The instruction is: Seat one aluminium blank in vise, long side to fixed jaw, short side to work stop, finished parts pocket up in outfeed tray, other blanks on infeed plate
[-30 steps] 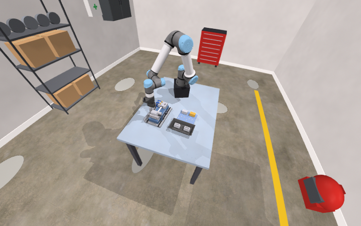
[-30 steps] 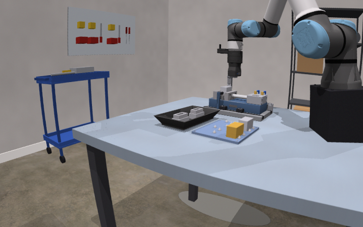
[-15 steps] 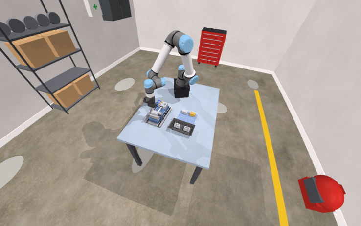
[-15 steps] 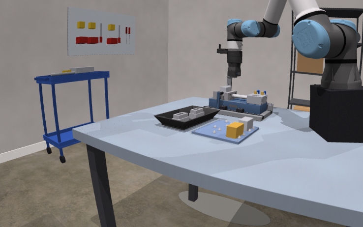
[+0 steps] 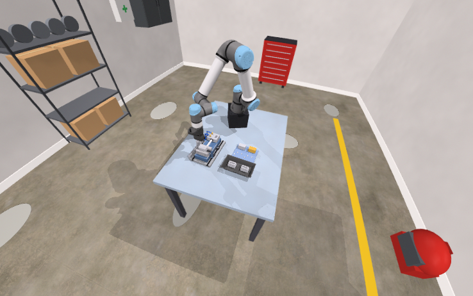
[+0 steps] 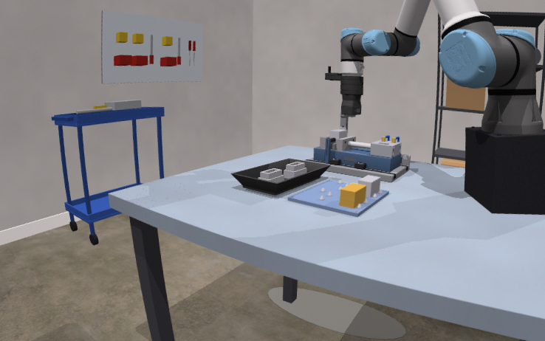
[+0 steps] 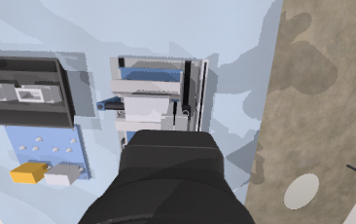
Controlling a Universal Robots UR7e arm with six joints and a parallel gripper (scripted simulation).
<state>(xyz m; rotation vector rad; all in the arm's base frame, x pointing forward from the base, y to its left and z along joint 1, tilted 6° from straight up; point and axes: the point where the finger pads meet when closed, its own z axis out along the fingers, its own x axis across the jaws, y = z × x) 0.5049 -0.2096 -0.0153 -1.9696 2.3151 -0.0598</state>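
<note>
Now: hand 80 mm above the vise, 70 mm past it and 60 mm to the right of it. From my hand the other things lie so: brass blank 410 mm to the left, 150 mm behind, 100 mm below.
</note>
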